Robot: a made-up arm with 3 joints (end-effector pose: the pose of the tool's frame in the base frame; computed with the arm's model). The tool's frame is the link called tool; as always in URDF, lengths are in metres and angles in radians.
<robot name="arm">
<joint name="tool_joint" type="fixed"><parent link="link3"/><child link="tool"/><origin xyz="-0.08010 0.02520 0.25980" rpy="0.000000 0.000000 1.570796"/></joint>
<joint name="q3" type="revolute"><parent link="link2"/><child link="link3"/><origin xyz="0.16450 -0.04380 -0.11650" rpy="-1.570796 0.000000 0.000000"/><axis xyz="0 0 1"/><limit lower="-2.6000" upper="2.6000" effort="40" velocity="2.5"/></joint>
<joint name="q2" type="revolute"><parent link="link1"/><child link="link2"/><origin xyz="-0.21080 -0.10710 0.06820" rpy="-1.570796 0.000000 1.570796"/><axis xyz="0 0 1"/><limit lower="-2.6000" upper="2.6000" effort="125" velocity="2.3"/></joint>
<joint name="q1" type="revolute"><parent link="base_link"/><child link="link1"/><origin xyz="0.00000 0.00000 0.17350" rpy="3.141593 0.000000 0.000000"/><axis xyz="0 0 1"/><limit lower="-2.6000" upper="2.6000" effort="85" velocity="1.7"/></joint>
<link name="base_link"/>
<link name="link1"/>
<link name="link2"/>
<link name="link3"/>
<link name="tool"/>
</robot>
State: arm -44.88 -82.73 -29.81
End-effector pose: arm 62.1 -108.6 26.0 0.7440 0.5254 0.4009 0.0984
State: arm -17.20 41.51 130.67
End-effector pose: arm -194.1 47.0 398.0 0.2588 -0.1944 0.2963 0.8986
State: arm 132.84 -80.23 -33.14
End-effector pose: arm -71.4 106.3 32.4 0.0933 0.4155 -0.4925 -0.7590
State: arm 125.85 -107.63 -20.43
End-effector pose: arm -30.9 75.0 -53.7 0.1712 0.4890 -0.6421 -0.5650
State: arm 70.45 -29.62 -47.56
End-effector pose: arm -111.5 -20.3 229.3 0.4979 0.2505 -0.0507 -0.8287
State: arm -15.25 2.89 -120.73
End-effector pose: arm -8.4 -115.1 332.5 0.6052 -0.0095 -0.0234 -0.7956
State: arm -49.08 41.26 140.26
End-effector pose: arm -177.3 -64.5 406.2 0.0762 0.2466 -0.2517 -0.9328
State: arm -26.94 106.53 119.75
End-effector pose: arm -323.1 246.4 218.7 0.1714 -0.5526 0.5804 0.5730
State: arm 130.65 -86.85 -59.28
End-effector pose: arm -80.2 85.5 -27.9 0.0629 -0.5583 0.4010 0.7235
